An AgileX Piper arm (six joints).
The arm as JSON. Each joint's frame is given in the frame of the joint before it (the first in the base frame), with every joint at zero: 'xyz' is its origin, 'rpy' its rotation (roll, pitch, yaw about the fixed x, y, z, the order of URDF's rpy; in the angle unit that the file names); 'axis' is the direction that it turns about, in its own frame. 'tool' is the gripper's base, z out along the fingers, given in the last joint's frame.
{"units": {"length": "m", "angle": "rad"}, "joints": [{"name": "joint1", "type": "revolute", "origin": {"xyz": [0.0, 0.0, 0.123], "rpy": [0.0, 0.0, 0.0]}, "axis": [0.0, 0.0, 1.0]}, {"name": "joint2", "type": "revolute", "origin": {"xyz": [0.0, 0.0, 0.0], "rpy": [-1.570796, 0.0, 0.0]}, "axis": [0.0, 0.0, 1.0]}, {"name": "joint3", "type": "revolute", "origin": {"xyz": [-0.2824, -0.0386, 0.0], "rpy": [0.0, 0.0, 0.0]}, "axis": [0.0, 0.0, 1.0]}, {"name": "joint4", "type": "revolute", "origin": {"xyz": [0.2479, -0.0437, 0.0], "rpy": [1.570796, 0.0, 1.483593]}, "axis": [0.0, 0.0, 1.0]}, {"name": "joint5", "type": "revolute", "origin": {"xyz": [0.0, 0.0, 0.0], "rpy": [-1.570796, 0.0, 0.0]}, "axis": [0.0, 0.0, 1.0]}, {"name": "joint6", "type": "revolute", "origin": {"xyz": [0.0, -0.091, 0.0], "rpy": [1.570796, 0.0, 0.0]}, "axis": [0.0, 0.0, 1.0]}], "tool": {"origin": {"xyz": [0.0, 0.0, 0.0], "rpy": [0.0, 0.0, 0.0]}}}
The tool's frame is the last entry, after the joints.
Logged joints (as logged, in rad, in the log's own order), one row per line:
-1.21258, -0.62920, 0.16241, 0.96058, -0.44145, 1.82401
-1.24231, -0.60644, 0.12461, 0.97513, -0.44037, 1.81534
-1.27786, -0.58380, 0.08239, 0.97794, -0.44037, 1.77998
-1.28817, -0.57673, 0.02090, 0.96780, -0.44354, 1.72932
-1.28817, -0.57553, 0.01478, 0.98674, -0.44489, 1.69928
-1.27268, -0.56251, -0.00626, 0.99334, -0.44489, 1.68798
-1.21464, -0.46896, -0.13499, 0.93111, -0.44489, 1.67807
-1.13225, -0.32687, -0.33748, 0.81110, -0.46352, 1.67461
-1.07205, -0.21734, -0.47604, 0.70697, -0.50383, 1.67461
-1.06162, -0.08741, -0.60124, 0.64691, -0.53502, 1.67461
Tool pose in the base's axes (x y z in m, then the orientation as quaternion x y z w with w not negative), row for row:
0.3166, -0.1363, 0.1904, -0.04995, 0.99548, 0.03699, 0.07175
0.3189, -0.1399, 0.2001, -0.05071, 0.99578, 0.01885, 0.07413
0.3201, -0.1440, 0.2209, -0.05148, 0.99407, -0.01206, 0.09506
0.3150, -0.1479, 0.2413, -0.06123, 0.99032, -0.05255, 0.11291
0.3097, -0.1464, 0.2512, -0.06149, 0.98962, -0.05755, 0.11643
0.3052, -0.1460, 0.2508, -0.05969, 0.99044, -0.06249, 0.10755
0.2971, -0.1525, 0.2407, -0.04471, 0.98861, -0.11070, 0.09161
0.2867, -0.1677, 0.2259, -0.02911, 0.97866, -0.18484, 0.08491
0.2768, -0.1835, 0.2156, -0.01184, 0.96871, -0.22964, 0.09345
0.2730, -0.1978, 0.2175, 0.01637, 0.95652, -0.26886, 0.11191
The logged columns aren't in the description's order. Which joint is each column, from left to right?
Columns, left to right: joint3, joint6, joint4, joint5, joint1, joint2.
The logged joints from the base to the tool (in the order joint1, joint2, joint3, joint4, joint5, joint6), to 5 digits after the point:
-0.44145, 1.82401, -1.21258, 0.16241, 0.96058, -0.62920
-0.44037, 1.81534, -1.24231, 0.12461, 0.97513, -0.60644
-0.44037, 1.77998, -1.27786, 0.08239, 0.97794, -0.58380
-0.44354, 1.72932, -1.28817, 0.02090, 0.96780, -0.57673
-0.44489, 1.69928, -1.28817, 0.01478, 0.98674, -0.57553
-0.44489, 1.68798, -1.27268, -0.00626, 0.99334, -0.56251
-0.44489, 1.67807, -1.21464, -0.13499, 0.93111, -0.46896
-0.46352, 1.67461, -1.13225, -0.33748, 0.81110, -0.32687
-0.50383, 1.67461, -1.07205, -0.47604, 0.70697, -0.21734
-0.53502, 1.67461, -1.06162, -0.60124, 0.64691, -0.08741

